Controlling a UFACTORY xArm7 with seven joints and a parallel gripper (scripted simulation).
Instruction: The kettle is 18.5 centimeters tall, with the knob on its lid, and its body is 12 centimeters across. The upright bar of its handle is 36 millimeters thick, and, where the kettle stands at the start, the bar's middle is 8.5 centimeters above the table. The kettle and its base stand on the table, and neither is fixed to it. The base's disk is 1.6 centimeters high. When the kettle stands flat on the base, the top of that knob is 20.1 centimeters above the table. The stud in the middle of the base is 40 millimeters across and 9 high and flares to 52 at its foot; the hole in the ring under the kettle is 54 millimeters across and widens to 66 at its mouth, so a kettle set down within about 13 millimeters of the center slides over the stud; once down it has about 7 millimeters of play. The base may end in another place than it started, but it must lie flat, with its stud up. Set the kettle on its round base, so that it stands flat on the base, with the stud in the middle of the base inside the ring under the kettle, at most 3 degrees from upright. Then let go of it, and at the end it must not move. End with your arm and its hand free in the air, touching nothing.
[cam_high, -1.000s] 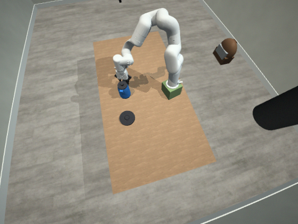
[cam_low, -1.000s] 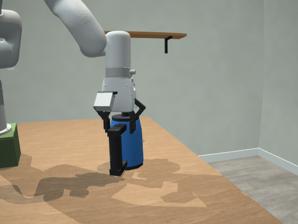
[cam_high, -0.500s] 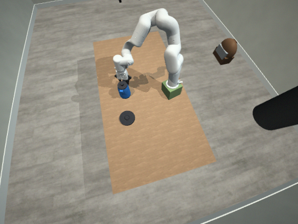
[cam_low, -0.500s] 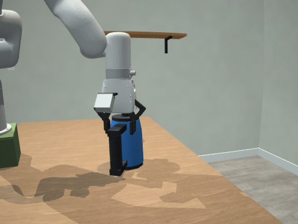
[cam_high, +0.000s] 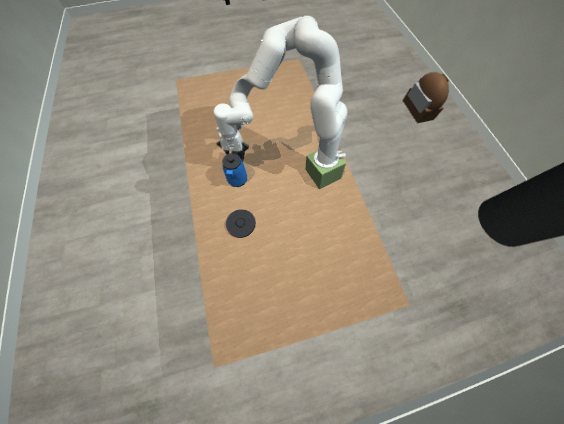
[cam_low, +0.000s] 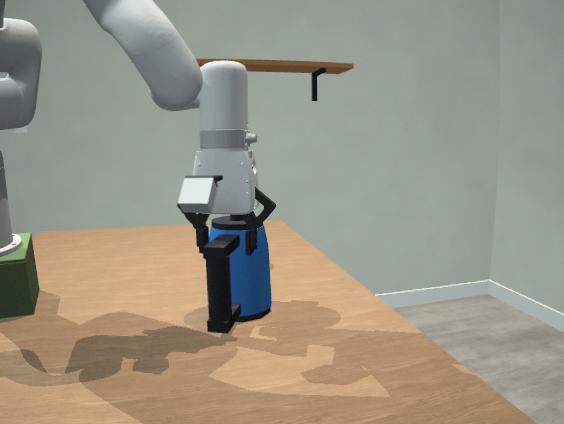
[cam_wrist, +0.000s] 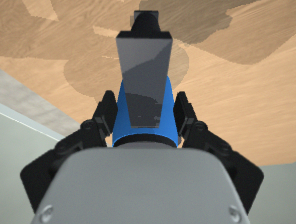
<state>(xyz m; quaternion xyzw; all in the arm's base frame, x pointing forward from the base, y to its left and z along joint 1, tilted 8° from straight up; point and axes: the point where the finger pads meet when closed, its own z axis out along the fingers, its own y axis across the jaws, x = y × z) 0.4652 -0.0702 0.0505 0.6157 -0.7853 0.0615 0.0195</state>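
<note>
Right now my hand is 50 mm above the blue kettle, 30 mm to the right of it and 10 mm short of it. Round my hand: round black base (340 mm to the left, 130 mm below, 10 mm ahead).
</note>
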